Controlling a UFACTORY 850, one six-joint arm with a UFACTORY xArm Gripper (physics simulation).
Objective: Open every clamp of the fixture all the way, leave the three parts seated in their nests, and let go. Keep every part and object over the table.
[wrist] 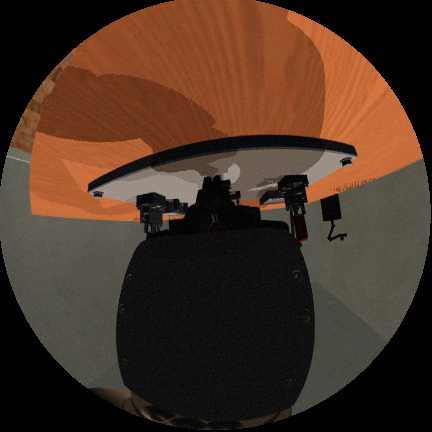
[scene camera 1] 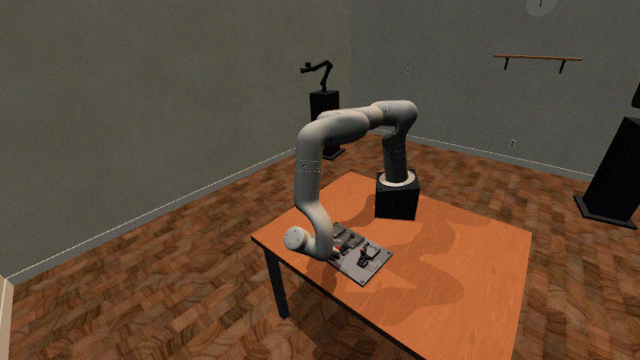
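A dark grey fixture plate point(scene camera 1: 366, 276) point(wrist: 257, 158) lies near the table's front-left edge with three toggle clamps on it. The right clamp point(scene camera 1: 363, 256) has a red handle. The middle clamp point(scene camera 1: 346, 243) has its red handle end close by my gripper. The left clamp is mostly hidden behind the arm. In the wrist view one clamp point(wrist: 151, 206) shows at the left and one point(wrist: 296, 201) with a red handle at the right; the middle one is hidden behind my fingers. My gripper point(scene camera 1: 333, 256) point(wrist: 214, 187) is shut and empty, low at the plate's edge by the middle clamp. Flat grey parts point(scene camera 1: 372, 253) sit in their nests.
The orange table point(scene camera 1: 447, 291) point(wrist: 241, 60) carries the arm's black base block point(scene camera 1: 397, 201) behind the plate. The plate sits close to the table's left edge point(scene camera 1: 286, 261). A black pedestal with a small arm point(scene camera 1: 323, 103) and a black stand point(scene camera 1: 617, 178) are on the floor.
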